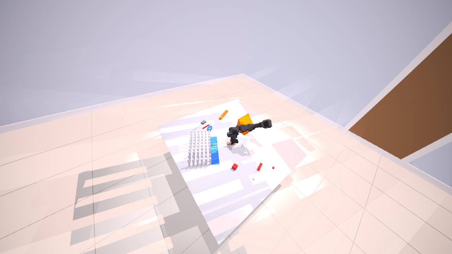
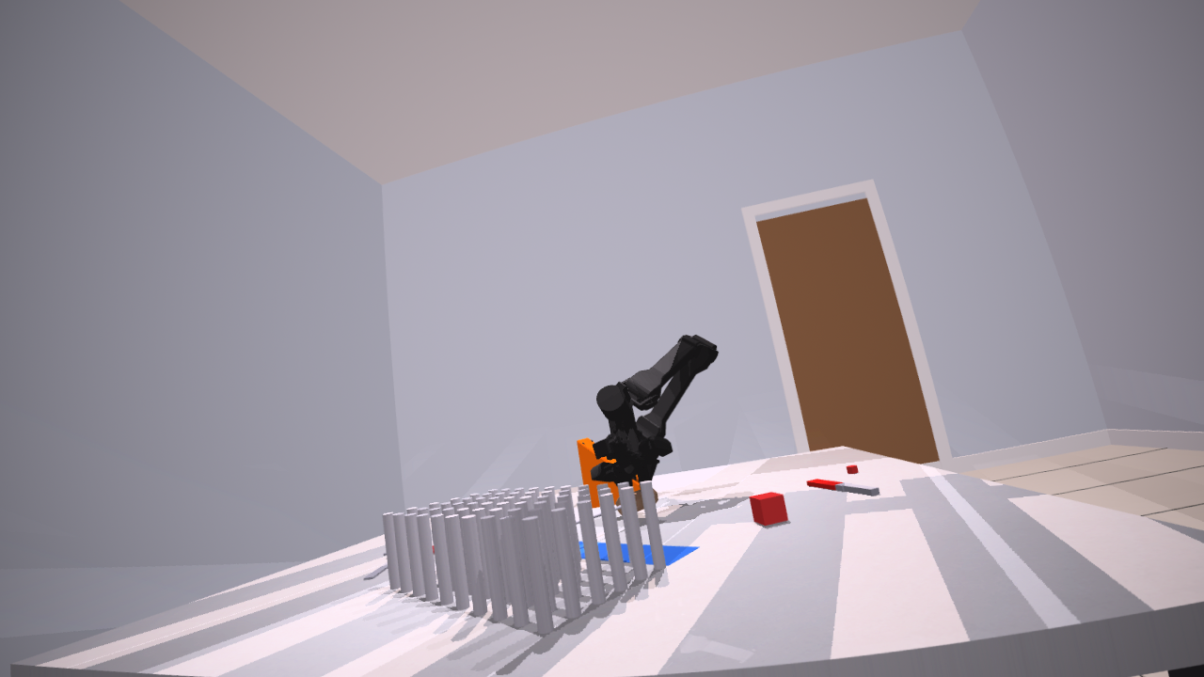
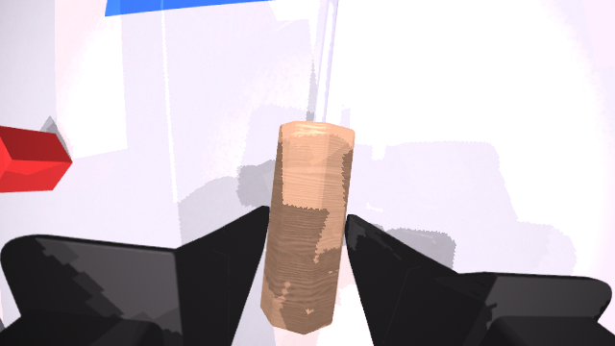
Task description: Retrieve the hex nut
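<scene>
The blue taped strip lies 170 mm ahead of my gripper tip, 80 mm to the right of it and 40 mm below it. Also, from my gripper tip: blue block: 340 mm to the right, 20 mm below, 20 mm ahead; then tiny red piece: 470 mm to the left, 120 mm behind, 30 mm below; then thin red stick: 410 mm to the right, 30 mm below, 20 mm behind.
</scene>
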